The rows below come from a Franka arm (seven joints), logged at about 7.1 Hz.
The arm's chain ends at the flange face. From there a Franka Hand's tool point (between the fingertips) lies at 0.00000 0.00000 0.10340 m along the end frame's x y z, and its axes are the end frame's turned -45 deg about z.
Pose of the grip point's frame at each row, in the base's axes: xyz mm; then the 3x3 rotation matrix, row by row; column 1 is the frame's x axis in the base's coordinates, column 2 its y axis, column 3 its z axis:
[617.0, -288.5, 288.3], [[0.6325, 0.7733, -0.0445], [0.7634, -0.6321, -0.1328], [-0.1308, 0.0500, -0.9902]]
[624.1, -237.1, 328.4], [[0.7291, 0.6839, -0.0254], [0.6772, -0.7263, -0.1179], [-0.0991, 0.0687, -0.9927]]
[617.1, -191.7, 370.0], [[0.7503, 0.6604, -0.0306], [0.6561, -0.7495, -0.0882], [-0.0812, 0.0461, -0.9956]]
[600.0, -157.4, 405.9], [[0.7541, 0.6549, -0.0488], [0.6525, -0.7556, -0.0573], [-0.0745, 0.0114, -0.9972]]
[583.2, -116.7, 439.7], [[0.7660, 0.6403, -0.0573], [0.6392, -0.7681, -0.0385], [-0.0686, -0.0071, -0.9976]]
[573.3, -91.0, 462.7], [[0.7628, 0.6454, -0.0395], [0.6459, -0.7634, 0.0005], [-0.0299, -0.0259, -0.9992]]
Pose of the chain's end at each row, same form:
[621.6, -274.8, 390.7], [[0.9941, 0.0996, -0.0445], [0.0928, -0.9868, -0.1328], [-0.0571, 0.1278, -0.9902]]
[626.7, -224.9, 431.0], [[0.9991, -0.0320, -0.0254], [-0.0347, -0.9924, -0.1179], [-0.0215, 0.1187, -0.9927]]
[620.3, -182.6, 472.9], [[0.9975, -0.0636, -0.0306], [-0.0660, -0.9939, -0.0882], [-0.0248, 0.0900, -0.9956]]
[605.0, -151.5, 509.0], [[0.9963, -0.0701, -0.0488], [-0.0729, -0.9957, -0.0573], [-0.0446, 0.0607, -0.9972]]
[589.1, -112.7, 542.9], [[0.9944, -0.0889, -0.0573], [-0.0911, -0.9951, -0.0385], [-0.0535, 0.0435, -0.9976]]
[577.4, -91.1, 566.0], [[0.9957, -0.0830, -0.0395], [-0.0831, -0.9965, 0.0005], [-0.0395, 0.0028, -0.9992]]

